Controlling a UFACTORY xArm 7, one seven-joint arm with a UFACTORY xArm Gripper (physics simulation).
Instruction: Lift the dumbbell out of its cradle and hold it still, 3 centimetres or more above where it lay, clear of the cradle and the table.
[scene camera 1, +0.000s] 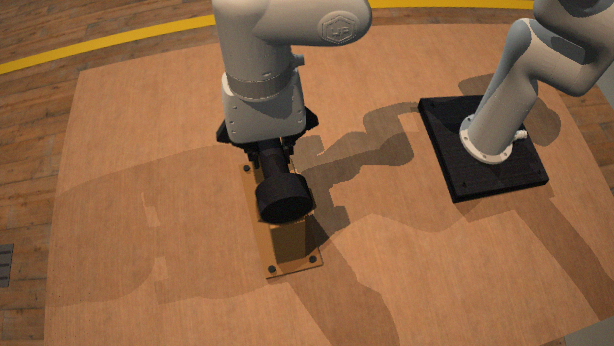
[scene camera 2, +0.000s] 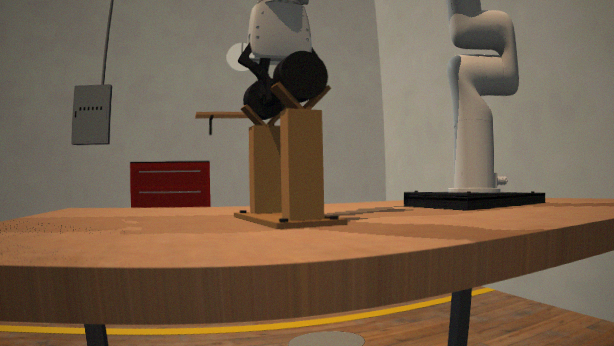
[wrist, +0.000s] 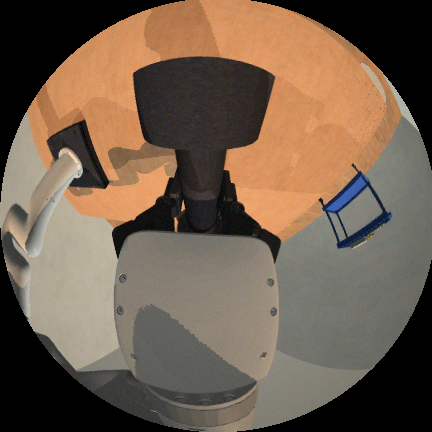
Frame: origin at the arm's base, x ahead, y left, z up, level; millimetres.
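Where they show: gripper, fingertip midpoint: (scene camera 1: 271, 158) (scene camera 2: 281, 103) (wrist: 201, 177); arm's base at its link origin: (scene camera 1: 485, 139) (scene camera 2: 473, 192) (wrist: 70, 162).
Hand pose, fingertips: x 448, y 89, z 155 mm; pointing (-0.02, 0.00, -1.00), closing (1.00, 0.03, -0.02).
Each offset is from my fingertips to the top centre of the thing. Level surfaces: height alone.
The black dumbbell @[dy +0, dx +0, dz +58 mm] (scene camera 1: 284, 198) (scene camera 2: 301, 75) (wrist: 202, 102) lies in the V-shaped rests of the wooden cradle @[dy +0, dx +0, dz +11 mm] (scene camera 1: 289, 245) (scene camera 2: 302, 165). In scene camera 2 its near head sits in the front rest and its far head is at the lower back rest, so it lies sloped. My gripper (scene camera 1: 271, 156) (wrist: 201, 177) points down over the handle and is shut on it, with one finger on each side in the wrist view. In scene camera 2 the near head hides part of the fingers. The far head is mostly hidden by the gripper in scene camera 1.
The cradle stands on the wooden table @[dz -183 mm] (scene camera 1: 125, 125) (scene camera 2: 150, 245). The arm's black base plate (scene camera 1: 465, 175) (scene camera 2: 435, 200) (wrist: 90, 150) is on the right in the scene views. A red cabinet (scene camera 2: 170, 182) and a grey wall box (scene camera 2: 91, 115) are in the background.
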